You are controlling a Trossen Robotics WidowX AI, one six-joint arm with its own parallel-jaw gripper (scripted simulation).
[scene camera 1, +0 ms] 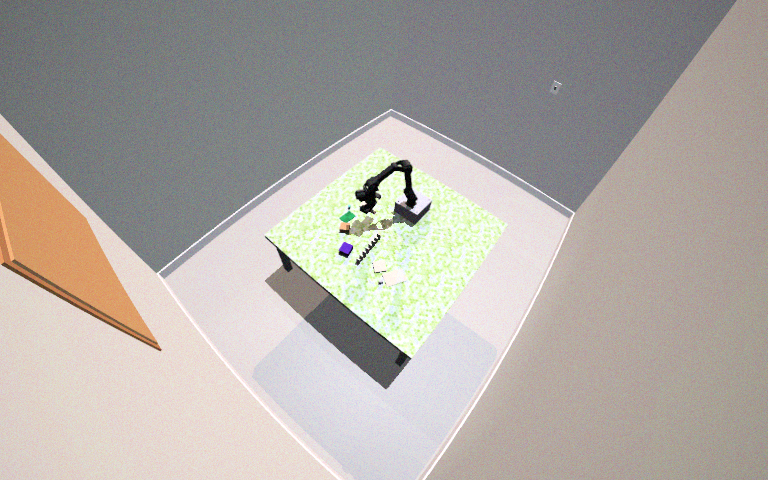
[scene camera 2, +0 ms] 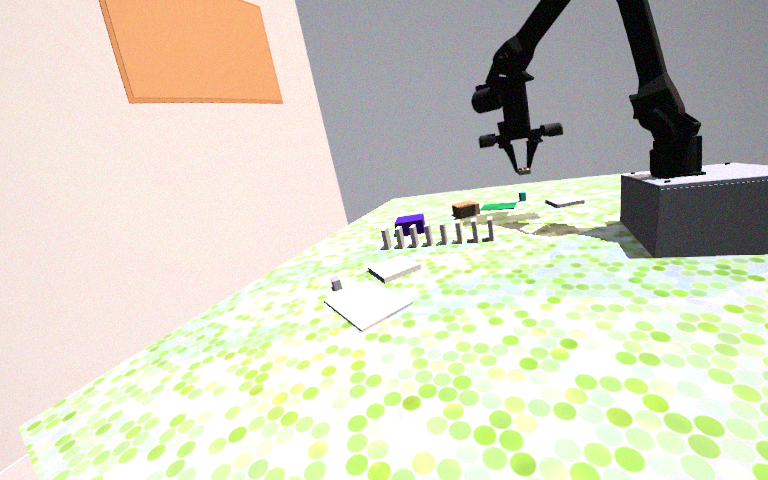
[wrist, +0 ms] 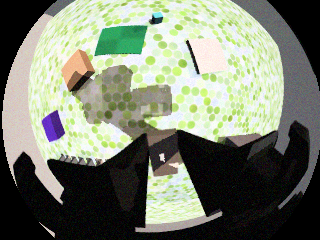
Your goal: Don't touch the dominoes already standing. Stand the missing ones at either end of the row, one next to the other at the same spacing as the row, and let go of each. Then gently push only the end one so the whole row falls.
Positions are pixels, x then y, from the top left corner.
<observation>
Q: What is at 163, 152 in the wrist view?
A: A pale domino.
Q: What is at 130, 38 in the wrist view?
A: A green flat piece.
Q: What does my gripper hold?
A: A pale domino.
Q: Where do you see a brown block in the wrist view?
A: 78, 69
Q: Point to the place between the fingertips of my gripper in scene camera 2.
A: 522, 171
</observation>
